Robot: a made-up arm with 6 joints. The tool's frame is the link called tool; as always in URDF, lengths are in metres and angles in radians. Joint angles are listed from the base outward. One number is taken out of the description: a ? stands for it. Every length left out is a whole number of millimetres.
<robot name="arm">
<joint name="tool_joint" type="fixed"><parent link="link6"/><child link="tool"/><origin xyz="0 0 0" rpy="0 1.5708 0"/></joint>
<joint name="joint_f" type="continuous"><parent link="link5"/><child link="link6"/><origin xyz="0 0 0" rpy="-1.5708 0 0"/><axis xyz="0 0 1"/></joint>
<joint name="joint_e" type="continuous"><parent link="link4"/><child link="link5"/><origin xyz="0 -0.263 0" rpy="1.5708 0 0"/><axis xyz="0 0 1"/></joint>
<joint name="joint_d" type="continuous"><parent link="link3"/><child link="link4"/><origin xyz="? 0 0" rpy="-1.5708 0 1.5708"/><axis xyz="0 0 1"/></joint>
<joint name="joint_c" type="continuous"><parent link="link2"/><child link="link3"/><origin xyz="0 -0.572 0" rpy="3.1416 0 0"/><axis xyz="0 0 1"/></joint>
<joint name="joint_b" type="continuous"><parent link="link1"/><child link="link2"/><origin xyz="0 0 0" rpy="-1.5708 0 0"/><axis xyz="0 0 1"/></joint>
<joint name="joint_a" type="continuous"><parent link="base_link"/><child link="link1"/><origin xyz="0 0 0.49"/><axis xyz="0 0 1"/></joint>
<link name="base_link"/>
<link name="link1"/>
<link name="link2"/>
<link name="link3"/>
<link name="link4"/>
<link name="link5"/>
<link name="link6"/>
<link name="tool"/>
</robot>
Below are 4 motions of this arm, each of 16 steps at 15 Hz.
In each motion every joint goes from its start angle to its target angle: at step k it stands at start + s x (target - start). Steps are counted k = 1, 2, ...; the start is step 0. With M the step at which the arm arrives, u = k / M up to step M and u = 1 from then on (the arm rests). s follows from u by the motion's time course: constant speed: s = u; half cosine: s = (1 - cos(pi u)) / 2; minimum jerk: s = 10 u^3 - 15 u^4 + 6 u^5.
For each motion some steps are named. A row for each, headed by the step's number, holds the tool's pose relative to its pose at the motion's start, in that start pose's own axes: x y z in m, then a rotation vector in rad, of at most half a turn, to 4 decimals.
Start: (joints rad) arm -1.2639 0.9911 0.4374 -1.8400 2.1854 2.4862
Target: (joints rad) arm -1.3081 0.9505 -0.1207 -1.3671 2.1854 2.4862
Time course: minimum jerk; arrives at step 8
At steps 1, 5, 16:
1: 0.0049 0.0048 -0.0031 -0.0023 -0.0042 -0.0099
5: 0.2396 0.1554 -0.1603 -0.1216 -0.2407 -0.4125
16: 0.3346 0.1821 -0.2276 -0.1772 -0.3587 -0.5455

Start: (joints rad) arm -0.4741 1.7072 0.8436 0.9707 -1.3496 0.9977
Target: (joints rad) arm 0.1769 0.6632 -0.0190 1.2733 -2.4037 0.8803
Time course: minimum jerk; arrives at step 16
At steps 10, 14, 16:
10: -0.7248 0.3424 -0.0605 0.1294 0.6788 -0.0024
14: -0.8713 0.5695 -0.0790 0.2814 0.8760 -0.0258
16: -0.8778 0.5843 -0.0803 0.2924 0.8868 -0.0273

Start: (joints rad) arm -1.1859 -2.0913 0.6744 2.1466 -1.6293 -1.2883
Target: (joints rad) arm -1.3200 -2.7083 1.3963 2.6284 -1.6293 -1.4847
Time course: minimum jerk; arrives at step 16
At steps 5, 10, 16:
5: 0.0734 -0.1711 0.1487 0.2503 -0.0456 -0.1377
10: 0.2381 -0.8299 0.3605 0.9352 -0.1355 -0.6392
16: 0.2838 -1.1837 0.3171 1.2237 -0.1396 -0.9443

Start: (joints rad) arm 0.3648 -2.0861 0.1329 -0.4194 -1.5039 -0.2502
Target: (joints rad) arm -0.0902 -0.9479 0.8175 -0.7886 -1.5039 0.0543
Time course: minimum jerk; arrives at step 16
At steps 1, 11, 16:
1: 0.0014 0.0008 0.0012 -0.0008 0.0011 -0.0003
11: 0.6679 0.0680 0.2782 -0.1914 0.3902 -0.0905
16: 0.8197 0.0018 0.2902 -0.2049 0.4622 -0.1089

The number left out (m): 0.753
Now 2 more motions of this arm.
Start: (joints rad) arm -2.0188 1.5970 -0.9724 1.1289 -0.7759 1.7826
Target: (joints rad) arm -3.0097 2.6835 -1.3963 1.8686 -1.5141 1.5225
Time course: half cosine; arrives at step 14
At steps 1, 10, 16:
1: 0.0084 -0.0071 0.0062 -0.0138 -0.0148 0.0048
10: -0.0885 -0.2800 0.6170 -1.1383 -0.1194 -0.1994
16: -0.2165 -0.2006 0.7206 -1.3317 0.0814 -0.4078

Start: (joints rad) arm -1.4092 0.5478 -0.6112 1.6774 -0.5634 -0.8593
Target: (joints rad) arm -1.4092 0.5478 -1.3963 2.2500 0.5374 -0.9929
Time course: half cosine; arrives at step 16
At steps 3, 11, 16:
3: 0.0035 0.0507 -0.0228 -0.0631 -0.0405 0.0986
11: -0.0938 0.4250 -0.2875 -0.4367 -0.1929 1.1303
16: -0.1738 0.5128 -0.3907 -0.4901 -0.1649 1.5191

